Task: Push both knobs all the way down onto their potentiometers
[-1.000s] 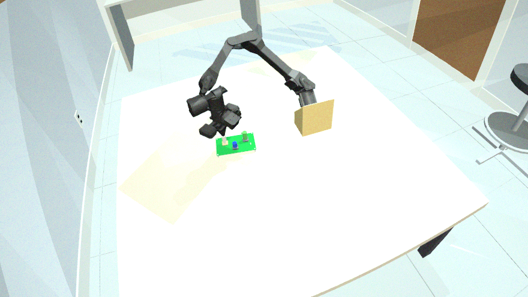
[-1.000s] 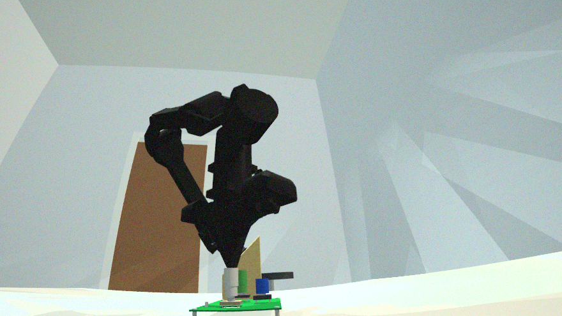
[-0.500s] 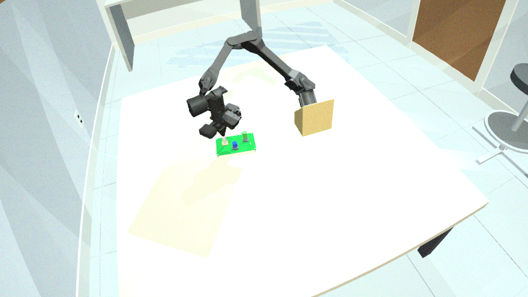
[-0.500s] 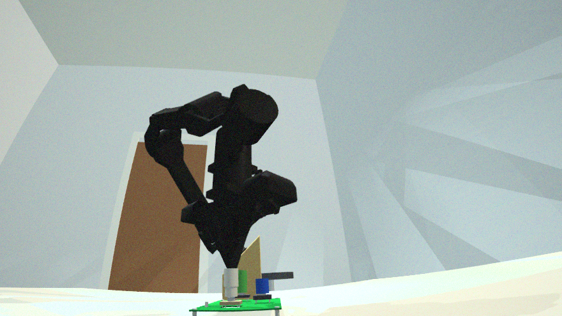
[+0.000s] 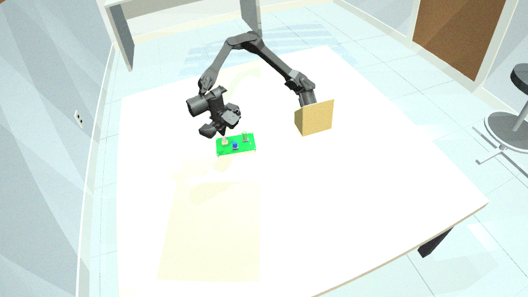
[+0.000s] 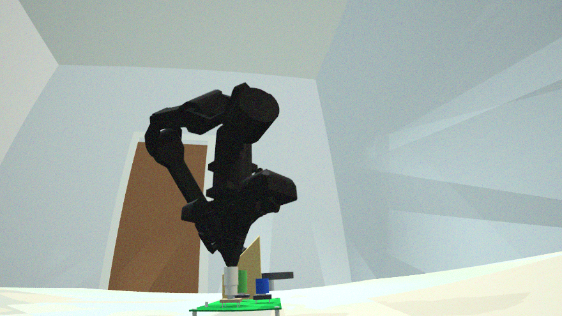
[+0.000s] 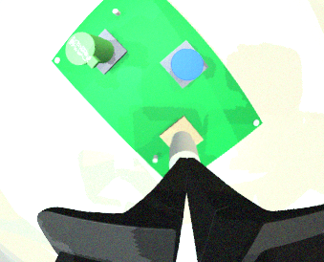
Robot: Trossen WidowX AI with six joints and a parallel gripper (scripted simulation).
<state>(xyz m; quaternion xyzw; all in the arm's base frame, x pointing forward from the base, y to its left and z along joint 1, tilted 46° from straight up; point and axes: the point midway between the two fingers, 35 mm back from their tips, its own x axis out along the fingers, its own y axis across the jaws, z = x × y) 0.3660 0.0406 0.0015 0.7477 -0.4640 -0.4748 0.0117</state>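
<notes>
Right now the grey-white knob is 20 mm below my gripper tip. The rest, counted from my gripper tip: green knob 80 mm behind, 20 mm below.
</notes>
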